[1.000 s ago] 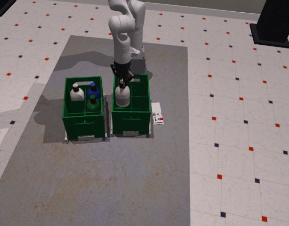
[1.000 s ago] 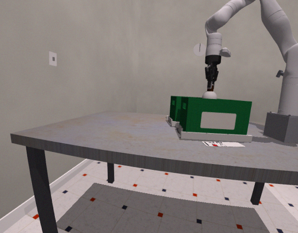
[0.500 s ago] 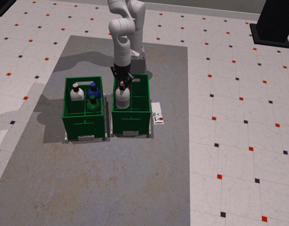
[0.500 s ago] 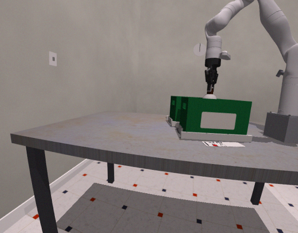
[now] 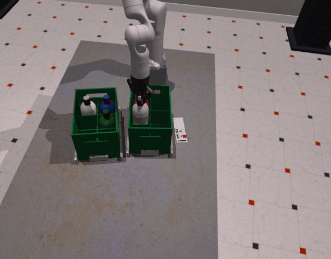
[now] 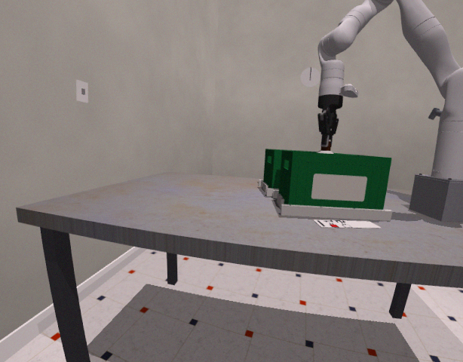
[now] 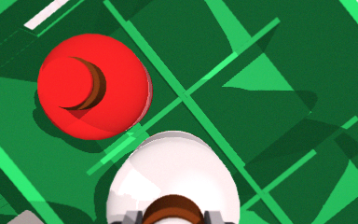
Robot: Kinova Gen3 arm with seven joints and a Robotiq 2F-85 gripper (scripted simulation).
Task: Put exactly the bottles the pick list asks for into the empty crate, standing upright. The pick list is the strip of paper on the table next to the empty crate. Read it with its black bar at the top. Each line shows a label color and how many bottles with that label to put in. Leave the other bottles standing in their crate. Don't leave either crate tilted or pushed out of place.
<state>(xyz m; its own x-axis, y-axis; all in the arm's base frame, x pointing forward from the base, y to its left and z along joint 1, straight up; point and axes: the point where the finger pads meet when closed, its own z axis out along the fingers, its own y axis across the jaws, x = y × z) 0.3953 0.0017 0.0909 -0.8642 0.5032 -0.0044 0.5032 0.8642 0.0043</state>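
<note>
Now: hand 9 cm past the red-label bottle, 1 cm to the left of it and 13 cm above it. Also, from my hand: green bottle 5 cm ahead, 14 cm to the right, 13 cm below; blue bottle 4 cm behind, 16 cm to the right, 13 cm below; pick list 4 cm behind, 18 cm to the left, 21 cm below.
</note>
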